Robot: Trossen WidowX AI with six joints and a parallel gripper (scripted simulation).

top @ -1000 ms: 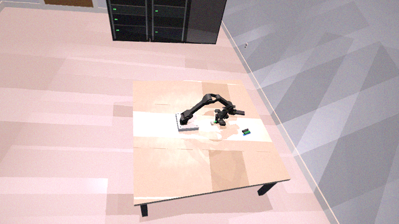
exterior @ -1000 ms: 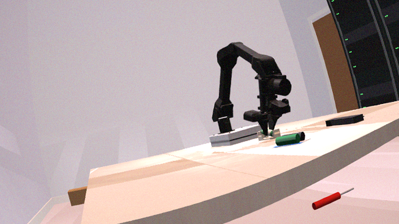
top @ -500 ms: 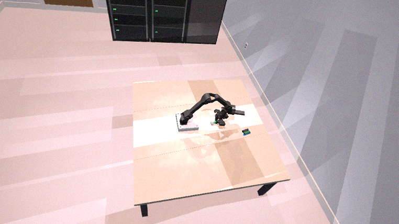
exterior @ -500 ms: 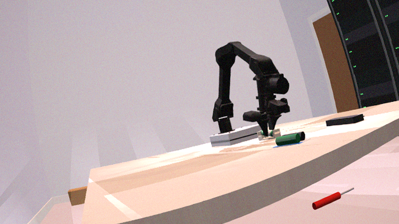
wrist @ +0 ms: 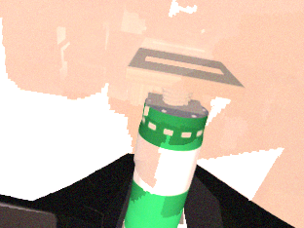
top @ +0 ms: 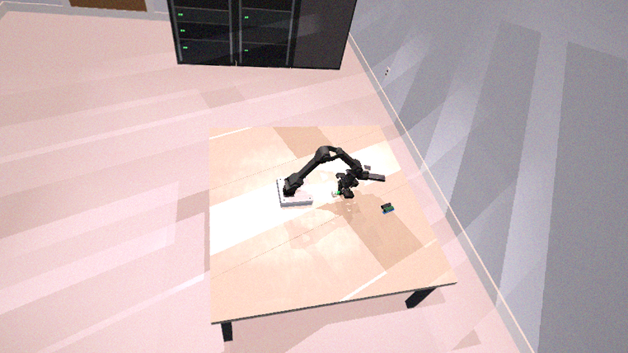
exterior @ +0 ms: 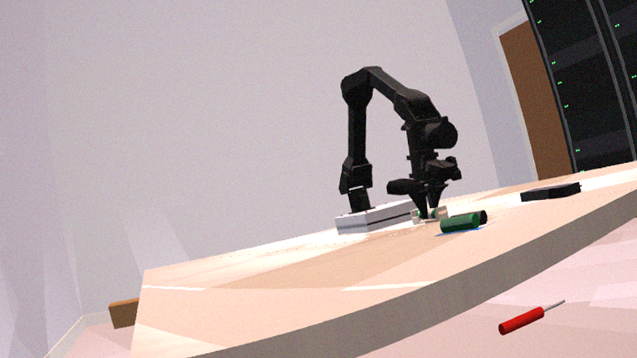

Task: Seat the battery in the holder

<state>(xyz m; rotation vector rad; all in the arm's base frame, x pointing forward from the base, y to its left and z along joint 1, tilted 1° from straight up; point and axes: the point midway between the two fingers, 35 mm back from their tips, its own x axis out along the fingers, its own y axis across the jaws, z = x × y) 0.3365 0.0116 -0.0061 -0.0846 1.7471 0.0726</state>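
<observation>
The battery lies 10 mm above my gripper tip. Also, from my gripper tip: red screwdriver (320 mm ahead, 10 mm to the right, 200 mm below); flat black block (270 mm ahead, 130 mm to the left).
</observation>
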